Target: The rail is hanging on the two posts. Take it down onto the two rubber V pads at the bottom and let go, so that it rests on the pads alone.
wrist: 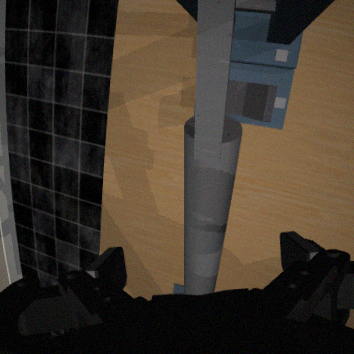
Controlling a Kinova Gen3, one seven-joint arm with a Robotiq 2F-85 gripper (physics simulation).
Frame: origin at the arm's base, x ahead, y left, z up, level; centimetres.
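Seen in the pictures: gripper, fingertip midpoint: (201,257).
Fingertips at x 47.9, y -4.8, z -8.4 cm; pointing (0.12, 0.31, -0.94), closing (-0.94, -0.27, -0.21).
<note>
Pixels of each thing's middle, then the offset from my fingertips to it. "spot": a spot on its surface instead. Level surfaces: height alone.
- long grey square bar, surface spot: (214,60) spot: dx +1.0, dy -9.7, dz +1.7 cm
- dark grey block, surface spot: (257,101) spot: dx -1.3, dy -7.7, dz -12.2 cm
- blue plate, its level: dz -15.7 cm
- short grey piece, surface spot: (256,5) spot: dx +0.2, dy -13.7, dz -6.3 cm
- wooden surface, its level: dz -15.8 cm
A long grey square bar (214,60), which looks like the rail, runs down from the top edge to the end of a thick grey cylinder (207,200). How bar and cylinder join, and whether the bar still hangs on the posts, I cannot tell. My gripper (201,257) is open and empty at the bottom of the view, its fingertips wide apart on either side of the cylinder in the picture. A dark grey block (257,101), which looks like a V pad, sits on a blue plate (257,72) right of the bar. The second pad cannot be made out.
Dark navy shapes (297,17) cover part of the top. A short grey piece (256,5) shows at the top, right of the bar. A black tiled strip (67,125) runs down the left, with a pale edge beyond it. The wooden surface (305,185) carries shadows.
</note>
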